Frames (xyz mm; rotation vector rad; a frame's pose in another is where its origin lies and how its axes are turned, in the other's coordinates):
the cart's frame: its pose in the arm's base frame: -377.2 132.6 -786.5 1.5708 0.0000 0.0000
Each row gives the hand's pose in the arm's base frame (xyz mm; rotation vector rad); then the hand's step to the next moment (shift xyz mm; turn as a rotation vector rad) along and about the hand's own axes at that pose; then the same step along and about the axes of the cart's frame.
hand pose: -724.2 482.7 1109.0 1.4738 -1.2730 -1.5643
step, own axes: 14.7 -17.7 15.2 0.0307 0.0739 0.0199
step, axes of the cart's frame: -14.4 -23.1 4.2 -0.0369 0.0557 0.0483
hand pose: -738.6 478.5 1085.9 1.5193 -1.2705 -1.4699
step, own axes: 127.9 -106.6 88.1 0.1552 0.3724 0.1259
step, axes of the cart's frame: -78.9 -154.8 72.8 -0.2108 0.2768 0.2399
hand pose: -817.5 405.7 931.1 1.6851 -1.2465 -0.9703
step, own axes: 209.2 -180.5 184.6 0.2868 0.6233 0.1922
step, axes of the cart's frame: -60.0 -259.5 198.7 -0.3301 0.4673 0.4248
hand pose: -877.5 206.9 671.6 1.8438 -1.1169 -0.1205
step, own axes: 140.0 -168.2 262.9 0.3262 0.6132 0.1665
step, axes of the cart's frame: 56.2 -221.8 254.3 -0.2879 0.4878 0.4352
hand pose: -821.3 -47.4 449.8 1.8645 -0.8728 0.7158
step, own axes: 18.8 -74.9 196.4 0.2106 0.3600 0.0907
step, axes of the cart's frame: 93.6 -101.6 159.5 -0.1588 0.3039 0.2542
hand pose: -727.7 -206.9 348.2 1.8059 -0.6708 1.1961
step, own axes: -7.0 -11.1 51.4 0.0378 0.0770 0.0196
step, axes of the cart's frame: 29.8 -19.9 39.2 -0.0368 0.0583 0.0547
